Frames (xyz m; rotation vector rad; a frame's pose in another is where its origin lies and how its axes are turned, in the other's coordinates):
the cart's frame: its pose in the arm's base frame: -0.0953 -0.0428 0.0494 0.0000 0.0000 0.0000
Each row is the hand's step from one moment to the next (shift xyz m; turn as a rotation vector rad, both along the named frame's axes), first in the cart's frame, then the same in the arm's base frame.
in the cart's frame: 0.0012 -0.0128 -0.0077 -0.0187 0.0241 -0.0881
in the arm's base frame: 0.0012 -0.0128 -0.0077 -0.0187 0.0241 -0.0881
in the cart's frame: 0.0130 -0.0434 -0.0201 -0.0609 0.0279 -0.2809
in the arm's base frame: 0.0130 -0.0434 -0.0201 -0.0609 0.0279 -0.2809
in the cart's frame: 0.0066 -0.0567 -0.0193 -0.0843 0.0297 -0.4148
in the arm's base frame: 0.0066 -0.0567 -0.0193 -0.0843 0.0297 -0.4148
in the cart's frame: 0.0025 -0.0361 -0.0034 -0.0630 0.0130 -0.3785
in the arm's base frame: 0.0025 -0.0361 -0.0034 -0.0630 0.0130 -0.3785
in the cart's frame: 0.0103 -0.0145 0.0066 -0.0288 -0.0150 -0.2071
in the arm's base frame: 0.0103 -0.0145 0.0066 -0.0288 -0.0150 -0.2071
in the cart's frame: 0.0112 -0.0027 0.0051 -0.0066 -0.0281 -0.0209
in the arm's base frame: 0.0112 -0.0027 0.0051 -0.0066 -0.0281 -0.0209
